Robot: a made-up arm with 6 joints. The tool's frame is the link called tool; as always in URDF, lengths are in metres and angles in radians. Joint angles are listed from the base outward.
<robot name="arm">
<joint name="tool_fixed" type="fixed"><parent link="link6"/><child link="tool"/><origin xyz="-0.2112 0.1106 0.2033" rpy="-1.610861 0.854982 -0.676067"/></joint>
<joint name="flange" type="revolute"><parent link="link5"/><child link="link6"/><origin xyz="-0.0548 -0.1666 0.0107"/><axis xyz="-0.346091 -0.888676 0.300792"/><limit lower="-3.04" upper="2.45"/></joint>
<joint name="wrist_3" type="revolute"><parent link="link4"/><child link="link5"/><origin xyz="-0.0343 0.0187 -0.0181"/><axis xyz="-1 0 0"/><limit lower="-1.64" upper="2.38"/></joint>
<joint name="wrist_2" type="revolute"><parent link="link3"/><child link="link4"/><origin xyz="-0.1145 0.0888 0.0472"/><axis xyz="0 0 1"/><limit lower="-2.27" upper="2.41"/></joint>
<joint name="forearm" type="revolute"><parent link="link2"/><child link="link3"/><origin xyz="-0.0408 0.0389 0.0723"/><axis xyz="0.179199 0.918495 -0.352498"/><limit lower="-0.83" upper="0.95"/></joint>
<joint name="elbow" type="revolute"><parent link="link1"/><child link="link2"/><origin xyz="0.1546 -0.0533 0.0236"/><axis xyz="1 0 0"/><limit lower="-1.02" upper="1.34"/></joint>
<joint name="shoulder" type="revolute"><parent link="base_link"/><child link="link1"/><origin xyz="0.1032 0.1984 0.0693"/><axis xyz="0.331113 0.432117 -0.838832"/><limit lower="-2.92" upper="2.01"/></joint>
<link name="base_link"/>
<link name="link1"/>
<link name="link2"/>
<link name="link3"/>
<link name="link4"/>
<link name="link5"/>
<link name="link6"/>
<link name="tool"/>
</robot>
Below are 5 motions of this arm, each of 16 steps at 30 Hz.
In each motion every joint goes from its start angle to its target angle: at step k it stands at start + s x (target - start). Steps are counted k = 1, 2, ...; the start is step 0. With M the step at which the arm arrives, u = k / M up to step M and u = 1 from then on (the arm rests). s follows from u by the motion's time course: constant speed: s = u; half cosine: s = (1 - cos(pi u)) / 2; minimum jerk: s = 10 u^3 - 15 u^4 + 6 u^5.
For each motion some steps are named. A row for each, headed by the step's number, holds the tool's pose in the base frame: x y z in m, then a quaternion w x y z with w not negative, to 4 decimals.
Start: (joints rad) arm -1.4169 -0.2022 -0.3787 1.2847 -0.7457 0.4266
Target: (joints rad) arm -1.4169 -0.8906 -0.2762 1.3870 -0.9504 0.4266
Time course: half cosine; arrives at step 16
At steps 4, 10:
4: 0.1624 0.1357 0.4054 0.0527 0.7698 0.3256 -0.5465
10: 0.0672 0.1846 0.4030 0.1093 0.8648 0.1844 -0.4541

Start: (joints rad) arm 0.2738 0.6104 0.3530 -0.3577 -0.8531 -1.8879
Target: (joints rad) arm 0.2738 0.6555 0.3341 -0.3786 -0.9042 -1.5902
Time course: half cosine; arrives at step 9
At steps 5, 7, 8, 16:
5: 0.0390 -0.0418 0.0339 0.2183 0.5555 0.3257 0.7333
7: 0.0256 -0.0524 0.0488 0.2563 0.5560 0.3303 0.7184
8: 0.0214 -0.0551 0.0533 0.2672 0.5562 0.3315 0.7137
16: 0.0200 -0.0561 0.0548 0.2710 0.5562 0.3320 0.7120

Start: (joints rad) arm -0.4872 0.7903 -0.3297 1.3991 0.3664 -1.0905
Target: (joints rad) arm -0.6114 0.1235 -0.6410 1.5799 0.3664 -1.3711
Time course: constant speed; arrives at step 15
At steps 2, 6, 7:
2: -0.0275 0.0181 0.4687 0.4110 -0.8357 0.0849 0.3542
6: -0.0820 0.0962 0.4560 0.3350 -0.8982 0.0963 0.2678
7: -0.0953 0.1149 0.4488 0.3154 -0.9115 0.0983 0.2449

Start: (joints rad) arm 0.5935 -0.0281 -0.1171 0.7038 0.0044 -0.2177
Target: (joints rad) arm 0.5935 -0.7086 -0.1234 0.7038 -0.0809 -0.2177
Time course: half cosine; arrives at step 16
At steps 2, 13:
2: -0.0403 0.1016 0.4502 0.6434 -0.4791 0.5323 0.2705
13: 0.0561 0.2590 0.4477 0.4205 -0.6037 0.6250 0.2609

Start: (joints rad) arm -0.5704 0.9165 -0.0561 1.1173 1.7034 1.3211
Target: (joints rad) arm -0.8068 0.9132 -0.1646 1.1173 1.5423 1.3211
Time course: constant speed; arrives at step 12
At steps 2, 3, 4, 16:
2: 0.2426 -0.1865 0.1532 0.2394 -0.4479 -0.7879 -0.3482
3: 0.2496 -0.1820 0.1546 0.2397 -0.4386 -0.7944 -0.3450
4: 0.2566 -0.1773 0.1560 0.2399 -0.4293 -0.8009 -0.3417
16: 0.3086 -0.1347 0.1686 0.2403 -0.3530 -0.8490 -0.3112

